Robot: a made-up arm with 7 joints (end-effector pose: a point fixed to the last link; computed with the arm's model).
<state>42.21 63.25 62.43 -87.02 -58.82 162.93 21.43</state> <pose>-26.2 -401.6 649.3 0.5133 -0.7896 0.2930 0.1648</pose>
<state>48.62 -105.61 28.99 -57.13 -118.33 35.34 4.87</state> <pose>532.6 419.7 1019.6 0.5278 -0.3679 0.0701 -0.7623</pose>
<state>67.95 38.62 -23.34 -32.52 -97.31 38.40 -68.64</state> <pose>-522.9 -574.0 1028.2 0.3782 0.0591 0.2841 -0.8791</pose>
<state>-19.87 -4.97 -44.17 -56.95 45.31 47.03 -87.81</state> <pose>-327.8 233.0 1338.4 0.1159 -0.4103 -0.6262 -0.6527</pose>
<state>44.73 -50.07 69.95 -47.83 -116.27 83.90 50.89</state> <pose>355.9 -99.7 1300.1 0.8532 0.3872 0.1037 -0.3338</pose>
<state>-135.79 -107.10 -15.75 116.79 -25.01 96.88 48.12</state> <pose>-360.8 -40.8 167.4 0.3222 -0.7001 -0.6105 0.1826</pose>
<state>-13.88 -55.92 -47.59 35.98 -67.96 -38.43 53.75</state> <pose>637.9 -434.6 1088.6 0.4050 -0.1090 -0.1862 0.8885</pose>
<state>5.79 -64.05 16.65 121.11 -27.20 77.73 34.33</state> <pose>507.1 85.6 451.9 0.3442 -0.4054 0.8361 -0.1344</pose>
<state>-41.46 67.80 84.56 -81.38 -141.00 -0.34 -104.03</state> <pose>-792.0 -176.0 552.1 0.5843 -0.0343 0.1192 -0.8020</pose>
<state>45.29 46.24 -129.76 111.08 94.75 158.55 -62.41</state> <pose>-5.3 -286.4 760.8 0.2750 -0.5262 -0.4081 0.6935</pose>
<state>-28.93 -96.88 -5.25 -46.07 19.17 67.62 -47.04</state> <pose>445.7 -469.4 985.5 0.7111 -0.2484 0.0359 -0.6568</pose>
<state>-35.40 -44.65 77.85 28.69 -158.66 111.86 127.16</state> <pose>297.7 -44.6 1232.5 0.9687 0.1020 0.1229 -0.1899</pose>
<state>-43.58 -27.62 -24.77 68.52 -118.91 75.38 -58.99</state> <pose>492.9 -399.1 1011.3 0.2816 0.9330 -0.1897 0.1194</pose>
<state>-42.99 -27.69 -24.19 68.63 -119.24 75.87 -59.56</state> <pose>499.0 -388.7 1008.6 0.2784 0.9371 -0.1763 0.1152</pose>
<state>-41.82 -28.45 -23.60 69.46 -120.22 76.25 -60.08</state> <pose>511.6 -376.8 990.3 0.2706 0.9446 -0.1568 0.0999</pose>
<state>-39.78 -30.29 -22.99 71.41 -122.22 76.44 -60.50</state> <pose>532.5 -360.8 947.3 0.2558 0.9560 -0.1270 0.0673</pose>
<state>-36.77 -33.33 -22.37 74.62 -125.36 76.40 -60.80</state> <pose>558.0 -335.5 876.9 0.2342 0.9684 -0.0838 0.0149</pose>
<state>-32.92 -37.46 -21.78 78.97 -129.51 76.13 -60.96</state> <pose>578.7 -295.8 782.8 0.2082 0.9762 -0.0261 -0.0555</pose>
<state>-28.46 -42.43 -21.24 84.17 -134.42 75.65 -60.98</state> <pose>583.1 -240.3 675.1 0.1809 0.9727 0.0446 -0.1385</pose>
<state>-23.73 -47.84 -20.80 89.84 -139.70 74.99 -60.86</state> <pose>562.8 -174.5 568.3 0.1552 0.9538 0.1229 -0.2260</pose>
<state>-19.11 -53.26 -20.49 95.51 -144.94 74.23 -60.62</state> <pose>518.2 -109.1 476.4 0.1327 0.9199 0.2009 -0.3094</pose>
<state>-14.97 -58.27 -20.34 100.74 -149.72 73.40 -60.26</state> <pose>458.9 -54.4 407.5 0.1143 0.8768 0.2698 -0.3814</pose>
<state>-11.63 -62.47 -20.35 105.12 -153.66 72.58 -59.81</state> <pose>399.1 -15.9 362.6 0.0998 0.8333 0.3230 -0.4373</pose>
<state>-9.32 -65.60 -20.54 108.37 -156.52 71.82 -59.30</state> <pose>350.6 6.1 336.7 0.0896 0.7985 0.3574 -0.4761</pose>
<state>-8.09 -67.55 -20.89 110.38 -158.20 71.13 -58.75</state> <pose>319.9 14.9 323.0 0.0840 0.7779 0.3732 -0.4986</pose>
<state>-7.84 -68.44 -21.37 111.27 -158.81 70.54 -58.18</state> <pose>306.8 14.0 315.9 0.0821 0.7721 0.3732 -0.5077</pose>
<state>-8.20 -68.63 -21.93 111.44 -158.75 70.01 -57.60</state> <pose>305.3 7.5 312.2 0.0830 0.7762 0.3634 -0.5085</pose>
